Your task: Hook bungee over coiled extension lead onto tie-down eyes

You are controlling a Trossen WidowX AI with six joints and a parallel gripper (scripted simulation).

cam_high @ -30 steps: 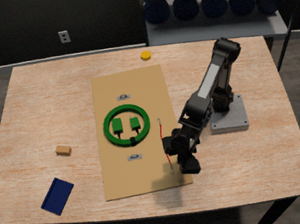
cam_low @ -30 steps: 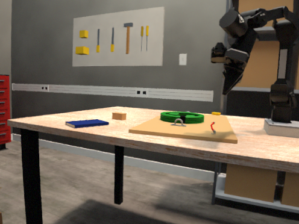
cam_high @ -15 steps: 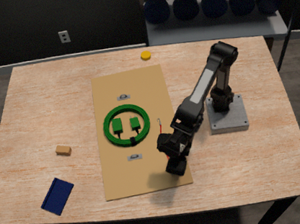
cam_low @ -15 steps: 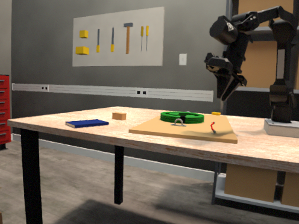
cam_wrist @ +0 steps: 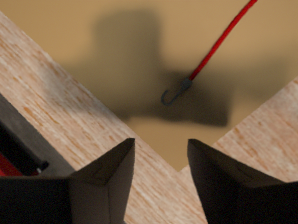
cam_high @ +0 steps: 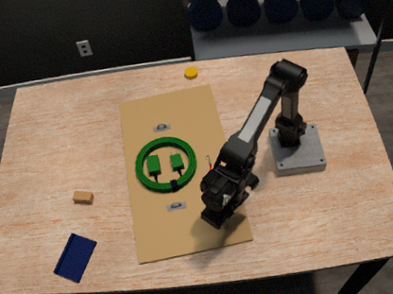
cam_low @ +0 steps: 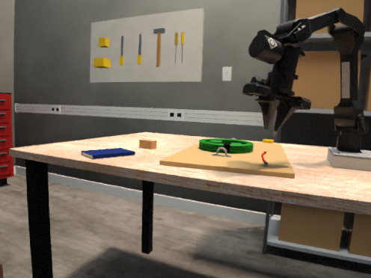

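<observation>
The coiled extension lead lies 17 cm ahead of my hand, 24 cm to the right of it and 11 cm below it. Round my hand: tan block: 45 cm ahead, 17 cm to the right, 13 cm below; yellow disc: 4 cm ahead, 64 cm to the right, 13 cm below; blue book: 48 cm ahead, 3 cm to the left, 13 cm below.
</observation>
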